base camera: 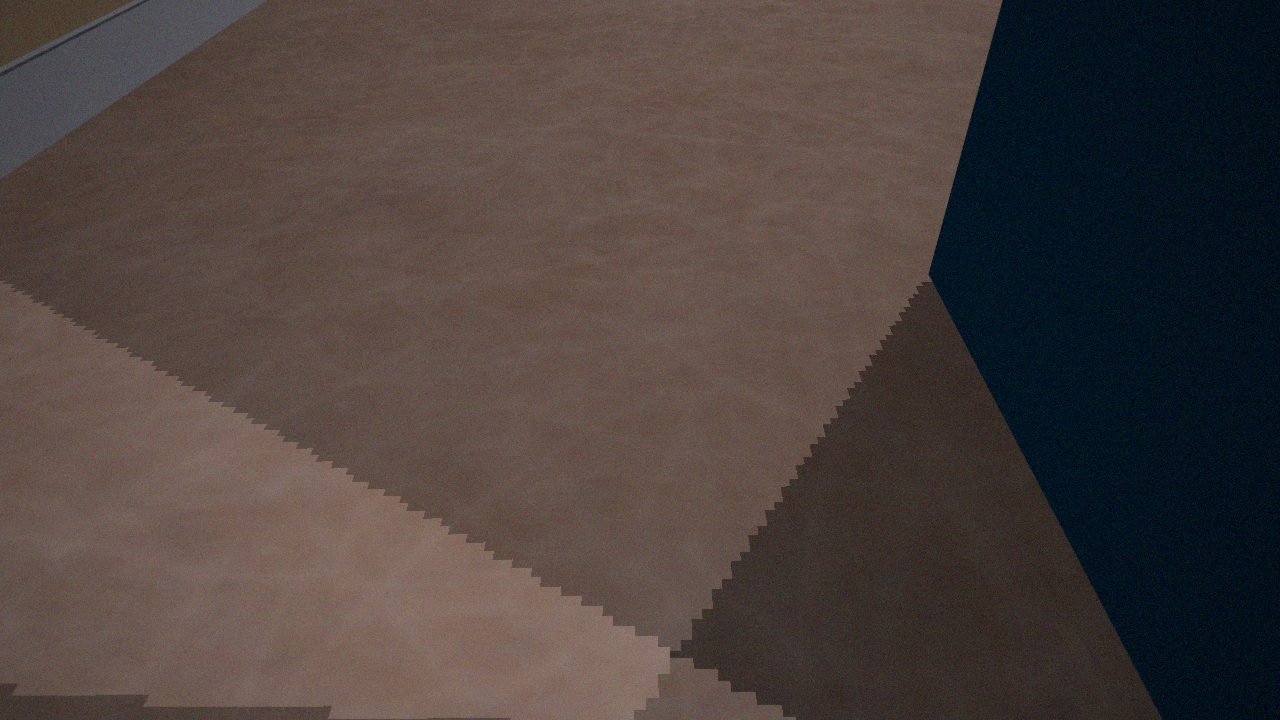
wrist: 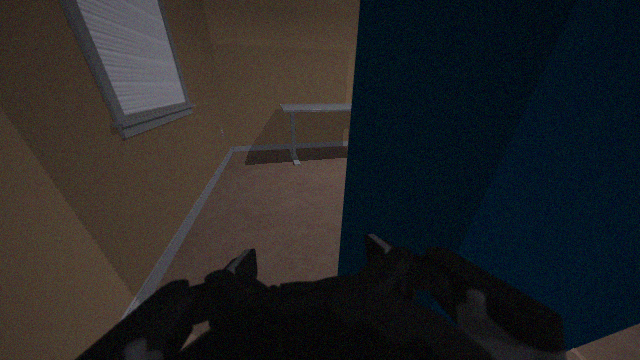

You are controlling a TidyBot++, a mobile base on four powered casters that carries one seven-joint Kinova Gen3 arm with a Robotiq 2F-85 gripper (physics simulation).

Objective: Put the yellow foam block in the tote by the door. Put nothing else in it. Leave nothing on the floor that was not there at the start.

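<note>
My gripper is open in the wrist view, its two dark fingertips wide apart with nothing between them. It points out over the floor, beside a large dark blue upright surface. The yellow foam block, the tote and the door do not show in either view.
The tall dark blue panel stands close on the right. A tan wall with a window and a pale baseboard runs along the left. A light table or bench stands at the far wall.
</note>
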